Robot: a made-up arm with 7 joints.
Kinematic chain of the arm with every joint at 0, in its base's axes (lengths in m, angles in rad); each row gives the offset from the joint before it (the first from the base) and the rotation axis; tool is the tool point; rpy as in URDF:
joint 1: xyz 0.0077 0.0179 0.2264 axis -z
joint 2: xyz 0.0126 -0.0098 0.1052 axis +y
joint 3: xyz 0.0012 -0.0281 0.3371 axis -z
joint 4: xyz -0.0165 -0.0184 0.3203 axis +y
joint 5: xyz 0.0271 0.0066 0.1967 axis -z
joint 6: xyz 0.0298 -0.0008 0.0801 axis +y
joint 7: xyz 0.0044 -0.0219 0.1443 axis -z
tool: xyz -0.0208 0.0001 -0.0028 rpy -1.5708 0 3.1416
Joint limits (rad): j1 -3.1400..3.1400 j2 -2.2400..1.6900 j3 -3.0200..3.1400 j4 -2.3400..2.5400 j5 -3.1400..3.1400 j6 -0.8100..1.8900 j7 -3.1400..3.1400
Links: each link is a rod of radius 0.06 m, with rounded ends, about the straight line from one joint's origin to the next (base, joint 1, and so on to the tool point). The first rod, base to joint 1, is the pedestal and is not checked.
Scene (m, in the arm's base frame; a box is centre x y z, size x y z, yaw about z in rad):
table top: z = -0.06
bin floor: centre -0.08 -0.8 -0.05 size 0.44 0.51 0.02 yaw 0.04
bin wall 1: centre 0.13 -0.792 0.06 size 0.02 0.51 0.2 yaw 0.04
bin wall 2: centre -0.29 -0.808 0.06 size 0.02 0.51 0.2 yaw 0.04
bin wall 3: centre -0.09 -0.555 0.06 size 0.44 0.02 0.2 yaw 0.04
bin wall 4: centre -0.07 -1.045 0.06 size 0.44 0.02 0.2 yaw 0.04
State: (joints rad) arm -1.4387 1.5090 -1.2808 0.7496 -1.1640 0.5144 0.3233
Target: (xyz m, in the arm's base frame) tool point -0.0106 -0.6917 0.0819
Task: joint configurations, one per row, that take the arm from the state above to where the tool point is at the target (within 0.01 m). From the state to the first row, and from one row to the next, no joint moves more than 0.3 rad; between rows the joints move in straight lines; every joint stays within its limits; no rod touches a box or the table.
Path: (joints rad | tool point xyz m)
1: -1.1567 1.4578 -1.1198 0.8379 -1.1431 0.4850 0.3145 | 0.1004 0.9524 0.3328
2: -0.8748 1.4067 -0.9589 0.9262 -1.1222 0.4555 0.3057 | 0.3485 0.8690 0.3074
3: -0.5928 1.3555 -0.7979 1.0145 -1.1013 0.4261 0.2969 | 0.5692 0.7121 0.2819
4: -0.3109 1.3043 -0.6369 1.1028 -1.0805 0.3967 0.2881 | 0.7361 0.4890 0.2598
5: -0.0289 1.2531 -0.4760 1.1911 -1.0596 0.3672 0.2793 | 0.8248 0.2185 0.2444
6: 0.2530 1.2020 -0.3150 1.2794 -1.0387 0.3378 0.2705 | 0.8180 -0.0696 0.2378
7: 0.5350 1.1508 -0.1541 1.3677 -1.0178 0.3084 0.2617 | 0.7117 -0.3384 0.2418
8: 0.8169 1.0996 0.0069 1.4560 -0.9969 0.2789 0.2529 | 0.5178 -0.5500 0.2568
9: 1.0989 1.0484 0.1679 1.5443 -0.9760 0.2495 0.2442 | 0.2638 -0.6735 0.2824
10: 1.3808 0.9973 0.3288 1.6326 -0.9551 0.2201 0.2354 | -0.0106 -0.6917 0.3170
11: 1.3877 1.1742 0.3123 1.5765 -0.9594 0.2147 0.2369 | -0.0090 -0.7018 0.2010
12: 1.3945 1.3511 0.2958 1.5205 -0.9637 0.2093 0.2384 | -0.0106 -0.6917 0.0819

